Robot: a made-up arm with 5 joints.
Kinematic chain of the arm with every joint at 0, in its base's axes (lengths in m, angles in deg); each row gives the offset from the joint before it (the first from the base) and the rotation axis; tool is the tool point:
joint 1: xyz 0 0 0.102 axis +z
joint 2: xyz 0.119 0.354 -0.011 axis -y
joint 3: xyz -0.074 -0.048 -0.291 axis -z
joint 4: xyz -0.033 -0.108 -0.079 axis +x
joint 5: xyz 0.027 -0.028 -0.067 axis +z
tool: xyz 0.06 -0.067 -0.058
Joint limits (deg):
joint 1: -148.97..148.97
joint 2: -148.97..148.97
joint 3: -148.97..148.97
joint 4: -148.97..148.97
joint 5: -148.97..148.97
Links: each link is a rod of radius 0.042 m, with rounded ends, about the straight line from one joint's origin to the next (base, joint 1, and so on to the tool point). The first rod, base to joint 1, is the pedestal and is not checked.
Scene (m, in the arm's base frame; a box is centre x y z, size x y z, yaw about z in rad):
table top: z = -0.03
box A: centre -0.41 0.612 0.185 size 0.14 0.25 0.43 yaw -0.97
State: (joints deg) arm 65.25 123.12 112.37 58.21 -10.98
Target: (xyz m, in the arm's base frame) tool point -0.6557 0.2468 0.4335
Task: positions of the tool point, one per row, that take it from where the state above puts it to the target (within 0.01 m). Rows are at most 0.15 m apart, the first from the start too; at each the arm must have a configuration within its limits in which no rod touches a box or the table.
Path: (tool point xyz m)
1: 0.0164 0.6461 0.3524
2: 0.0198 0.5709 0.4214
3: 0.0125 0.4875 0.4590
4: -0.1156 0.4995 0.4751
5: -0.2472 0.4806 0.4851
6: -0.3734 0.4296 0.4888
7: -0.4852 0.3479 0.4863
8: -0.5399 0.3322 0.4726
9: -0.5989 0.2991 0.4542
10: -0.6557 0.2468 0.4335

